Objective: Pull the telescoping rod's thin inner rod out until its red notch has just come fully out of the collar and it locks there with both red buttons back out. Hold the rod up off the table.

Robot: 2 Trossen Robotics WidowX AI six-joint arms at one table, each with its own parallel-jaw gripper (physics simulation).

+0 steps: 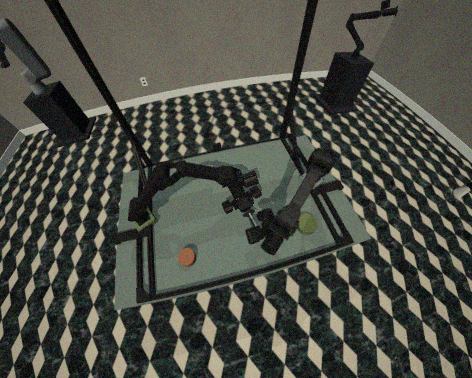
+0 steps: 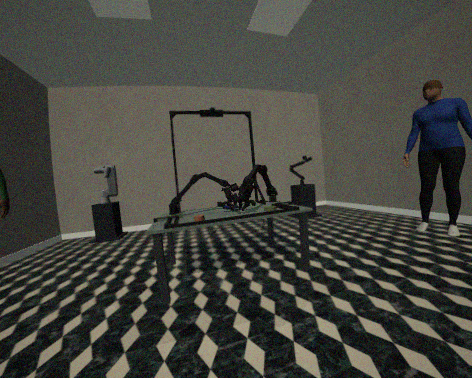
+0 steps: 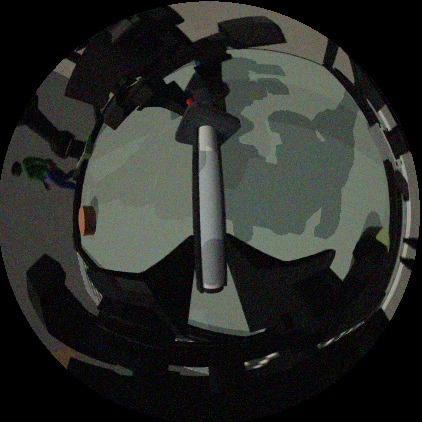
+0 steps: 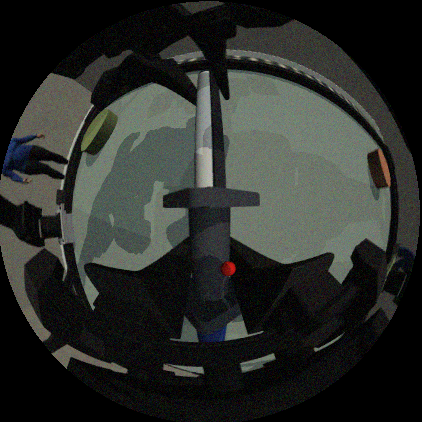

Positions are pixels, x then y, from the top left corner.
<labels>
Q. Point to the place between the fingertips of my right gripper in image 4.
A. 208, 240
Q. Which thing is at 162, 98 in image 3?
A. My right gripper.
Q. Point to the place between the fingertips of my left gripper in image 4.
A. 214, 102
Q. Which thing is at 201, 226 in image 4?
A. A telescoping rod.
</labels>
